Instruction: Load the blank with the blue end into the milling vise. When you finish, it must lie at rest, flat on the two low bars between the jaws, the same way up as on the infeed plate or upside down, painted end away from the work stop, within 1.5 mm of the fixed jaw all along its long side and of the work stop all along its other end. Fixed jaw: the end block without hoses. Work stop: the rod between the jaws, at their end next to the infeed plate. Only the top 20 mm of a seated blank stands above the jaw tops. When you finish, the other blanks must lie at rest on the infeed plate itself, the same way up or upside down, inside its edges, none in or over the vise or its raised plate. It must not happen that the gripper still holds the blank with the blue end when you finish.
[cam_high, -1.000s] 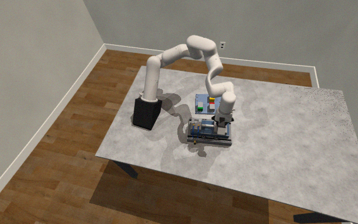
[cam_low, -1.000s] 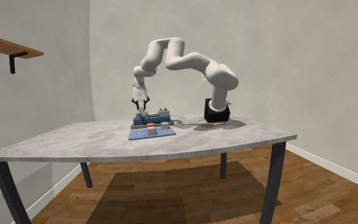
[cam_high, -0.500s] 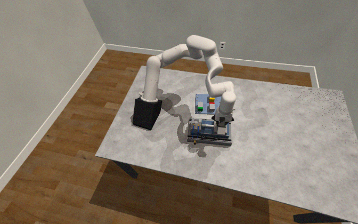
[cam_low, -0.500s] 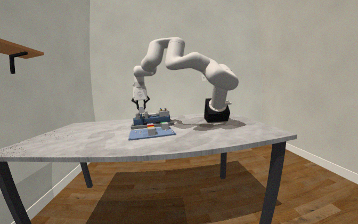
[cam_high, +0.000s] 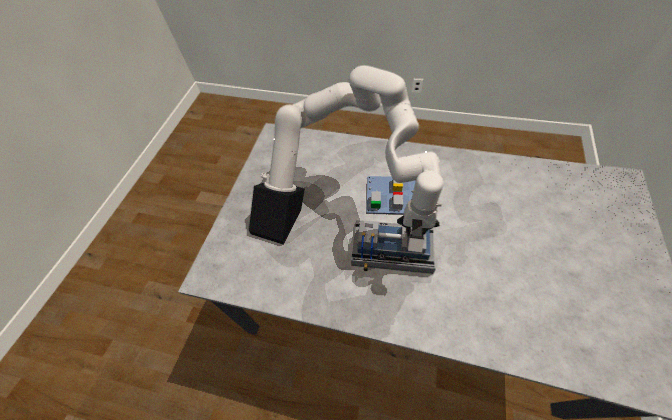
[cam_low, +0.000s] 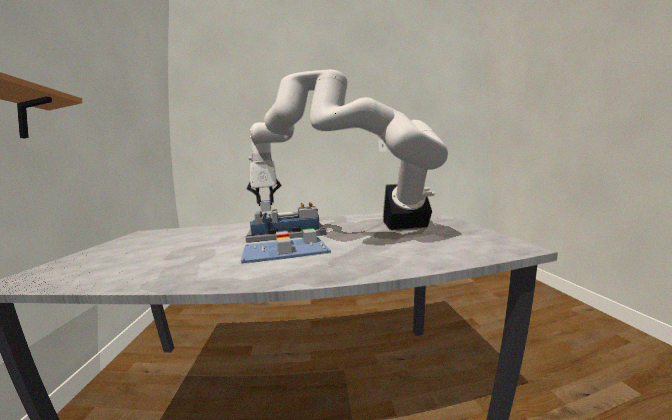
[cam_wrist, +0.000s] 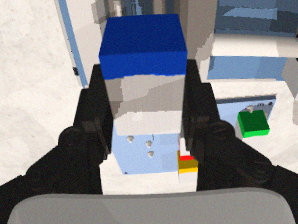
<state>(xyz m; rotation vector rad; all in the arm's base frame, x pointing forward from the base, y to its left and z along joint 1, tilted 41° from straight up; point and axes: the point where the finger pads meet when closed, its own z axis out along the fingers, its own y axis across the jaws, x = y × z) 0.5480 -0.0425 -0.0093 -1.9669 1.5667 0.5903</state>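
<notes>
Now: hand 20 mm above the blue-ended blank. The rest, counted from my hand: milling vise (70 mm behind, 10 mm to the right, 100 mm below); then work stop rod (10 mm behind, 50 mm to the left, 50 mm below); then fixed jaw (30 mm ahead, 10 mm to the left, 60 mm below).
</notes>
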